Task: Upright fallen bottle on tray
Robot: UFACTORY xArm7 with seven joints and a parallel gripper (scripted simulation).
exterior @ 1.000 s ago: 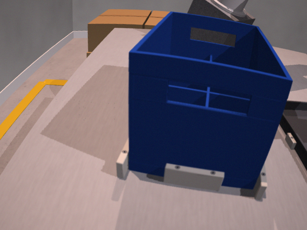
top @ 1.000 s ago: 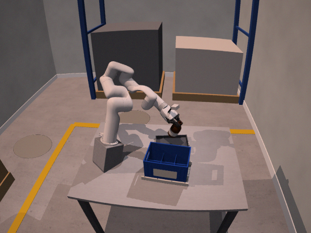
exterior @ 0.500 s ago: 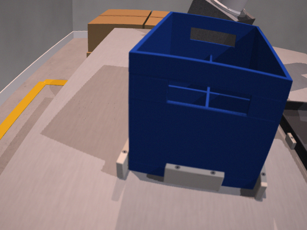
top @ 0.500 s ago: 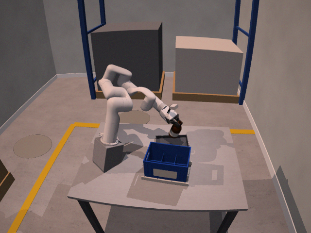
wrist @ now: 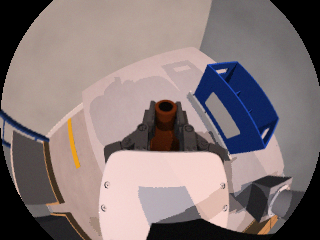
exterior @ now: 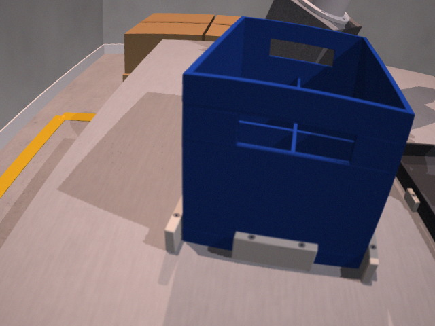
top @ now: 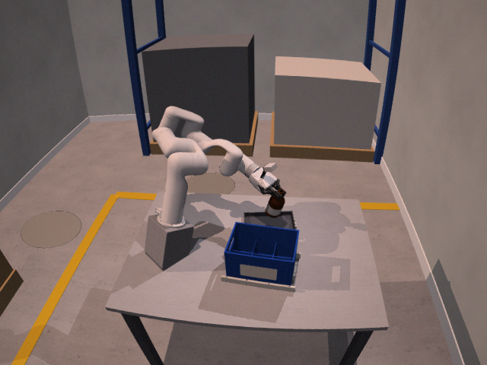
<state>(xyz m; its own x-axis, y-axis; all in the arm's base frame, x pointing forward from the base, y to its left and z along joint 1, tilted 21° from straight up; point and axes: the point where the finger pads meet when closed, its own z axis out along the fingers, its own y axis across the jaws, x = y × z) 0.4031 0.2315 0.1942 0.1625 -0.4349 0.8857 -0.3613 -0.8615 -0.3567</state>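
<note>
Right now the brown bottle is 6 cm below my hand and 1 cm behind it. Also, from my hand: blue crate 29 cm to the right, 13 cm below; tray 20 cm below, 4 cm behind, 1 cm to the right.
</note>
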